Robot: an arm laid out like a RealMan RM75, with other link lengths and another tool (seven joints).
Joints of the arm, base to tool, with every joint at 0 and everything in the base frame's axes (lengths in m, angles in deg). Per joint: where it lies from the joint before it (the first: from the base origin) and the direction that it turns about. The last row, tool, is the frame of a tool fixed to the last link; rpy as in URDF.
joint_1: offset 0.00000 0.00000 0.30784 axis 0 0 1
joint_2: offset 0.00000 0.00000 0.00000 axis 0 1 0
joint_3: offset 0.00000 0.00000 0.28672 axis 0 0 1
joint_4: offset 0.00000 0.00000 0.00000 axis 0 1 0
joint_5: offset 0.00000 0.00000 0.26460 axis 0 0 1
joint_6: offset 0.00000 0.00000 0.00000 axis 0 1 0
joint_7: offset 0.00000 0.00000 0.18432 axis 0 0 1
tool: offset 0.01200 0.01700 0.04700 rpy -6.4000 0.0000 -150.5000
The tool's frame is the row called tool.
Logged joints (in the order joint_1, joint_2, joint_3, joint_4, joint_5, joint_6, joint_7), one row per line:
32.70, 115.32, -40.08, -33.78, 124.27, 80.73, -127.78
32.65, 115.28, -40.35, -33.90, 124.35, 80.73, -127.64
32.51, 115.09, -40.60, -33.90, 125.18, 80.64, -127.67
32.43, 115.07, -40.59, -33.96, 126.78, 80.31, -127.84
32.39, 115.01, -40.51, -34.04, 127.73, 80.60, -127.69
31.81, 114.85, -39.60, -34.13, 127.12, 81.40, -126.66
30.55, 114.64, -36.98, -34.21, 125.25, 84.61, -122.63
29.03, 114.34, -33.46, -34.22, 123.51, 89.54, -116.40
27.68, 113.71, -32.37, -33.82, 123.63, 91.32, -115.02
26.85, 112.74, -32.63, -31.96, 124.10, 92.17, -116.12
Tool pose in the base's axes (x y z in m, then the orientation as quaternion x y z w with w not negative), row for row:
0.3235, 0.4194, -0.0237, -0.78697, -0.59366, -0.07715, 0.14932
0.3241, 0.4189, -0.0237, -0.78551, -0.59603, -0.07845, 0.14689
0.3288, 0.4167, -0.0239, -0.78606, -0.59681, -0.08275, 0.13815
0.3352, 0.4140, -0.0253, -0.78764, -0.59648, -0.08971, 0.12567
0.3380, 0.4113, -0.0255, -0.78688, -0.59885, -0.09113, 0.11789
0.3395, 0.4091, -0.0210, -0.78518, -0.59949, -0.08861, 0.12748
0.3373, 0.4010, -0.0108, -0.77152, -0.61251, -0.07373, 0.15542
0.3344, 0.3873, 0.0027, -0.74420, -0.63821, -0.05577, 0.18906
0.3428, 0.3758, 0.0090, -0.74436, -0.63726, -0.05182, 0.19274
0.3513, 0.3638, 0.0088, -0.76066, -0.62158, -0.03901, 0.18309
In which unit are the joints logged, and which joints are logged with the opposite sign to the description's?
The joints are logged in degrees. Opposite sign: joint_5, joint_6, joint_7.
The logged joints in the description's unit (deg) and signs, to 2 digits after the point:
32.70, 115.32, -40.08, -33.78, -124.27, -80.73, 127.78
32.65, 115.28, -40.35, -33.90, -124.35, -80.73, 127.64
32.51, 115.09, -40.60, -33.90, -125.18, -80.64, 127.67
32.43, 115.07, -40.59, -33.96, -126.78, -80.31, 127.84
32.39, 115.01, -40.51, -34.04, -127.73, -80.60, 127.69
31.81, 114.85, -39.60, -34.13, -127.12, -81.40, 126.66
30.55, 114.64, -36.98, -34.21, -125.25, -84.61, 122.63
29.03, 114.34, -33.46, -34.22, -123.51, -89.54, 116.40
27.68, 113.71, -32.37, -33.82, -123.63, -91.32, 115.02
26.85, 112.74, -32.63, -31.96, -124.10, -92.17, 116.12

